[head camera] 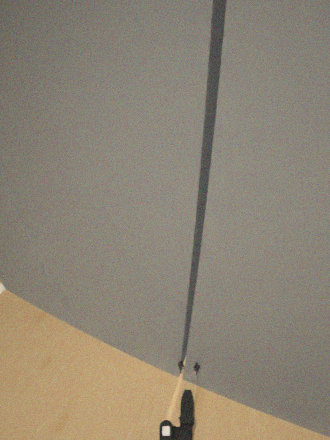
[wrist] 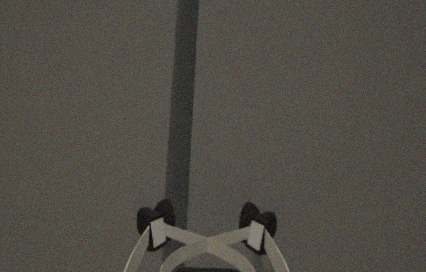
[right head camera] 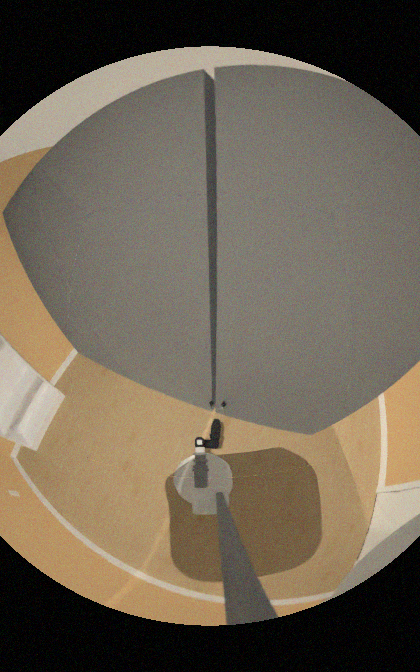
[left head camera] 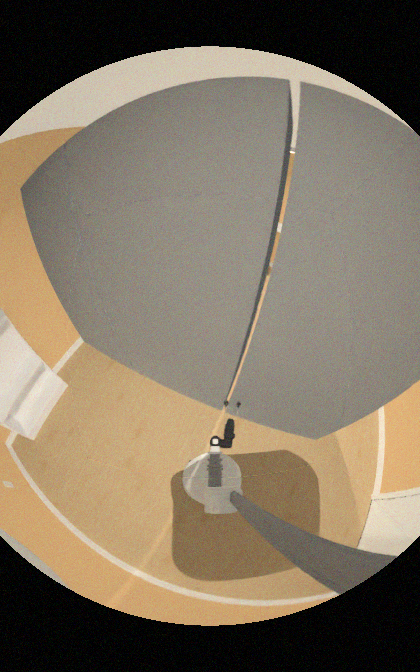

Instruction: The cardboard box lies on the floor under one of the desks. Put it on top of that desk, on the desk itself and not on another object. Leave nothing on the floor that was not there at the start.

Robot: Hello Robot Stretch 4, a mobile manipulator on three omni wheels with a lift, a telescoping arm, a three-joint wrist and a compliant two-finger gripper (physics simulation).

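Frame: origin at the robot's base, x back, y up, z left, level; centimetres.
Where they show: gripper, fingertip midpoint: [head camera: 188, 361] [wrist: 206, 216].
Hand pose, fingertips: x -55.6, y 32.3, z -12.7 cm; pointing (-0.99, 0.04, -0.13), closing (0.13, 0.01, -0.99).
After its pixels a point has its place.
The cardboard box does not show in these views, and no desk can be made out for certain. My gripper [head camera: 189, 367] @(x -55.6, y 32.3, z -12.7 cm) [left head camera: 232, 404] [right head camera: 217, 404] [wrist: 206, 216] @(x -55.6, y 32.3, z -12.7 cm) is open, with its two dark fingertips well apart and nothing between them. In the head views it shows at the lower edge of two big flat grey surfaces. The left grey surface [head camera: 100, 150] @(x -70.2, y 140.6, z 20.1 cm) [left head camera: 160, 225] [right head camera: 125, 250] [wrist: 85, 125] @(x -62.5, y 40.9, z 0.9 cm) and the right grey surface [head camera: 280, 200] @(x -51.0, y 132.9, z -27.7 cm) [left head camera: 350, 250] [right head camera: 320, 250] [wrist: 310, 125] @(x -53.3, y 41.2, z -21.7 cm) stand side by side, parted by a narrow gap. Whether the fingertips touch them cannot be told.
A white object [left head camera: 30, 385] [right head camera: 30, 400] stands at the left. Another white surface [left head camera: 390, 525] [right head camera: 400, 505] shows at the lower right. Orange walls [left head camera: 40, 260] [right head camera: 30, 295] with white skirting bound the tan floor [left head camera: 110, 450] [right head camera: 110, 460] around my base.
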